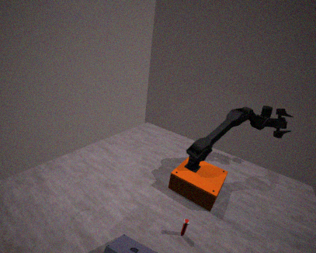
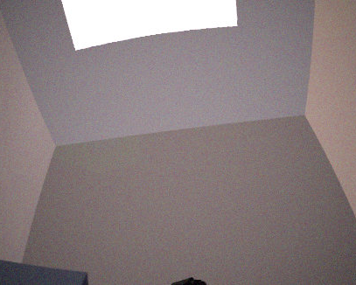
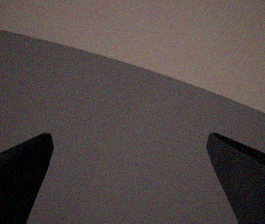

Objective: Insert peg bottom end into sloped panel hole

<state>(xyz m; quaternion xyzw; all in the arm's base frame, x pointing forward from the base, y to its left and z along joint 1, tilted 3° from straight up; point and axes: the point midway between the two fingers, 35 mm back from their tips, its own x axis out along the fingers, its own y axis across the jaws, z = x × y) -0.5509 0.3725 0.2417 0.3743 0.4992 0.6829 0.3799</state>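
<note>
My gripper tip is 850 mm short of the red peg, 280 mm to the left of it and 250 mm above it. From my gripper tip the other things lie so: grey-blue panel 1050 mm ahead, 350 mm to the right, 270 mm below.
</note>
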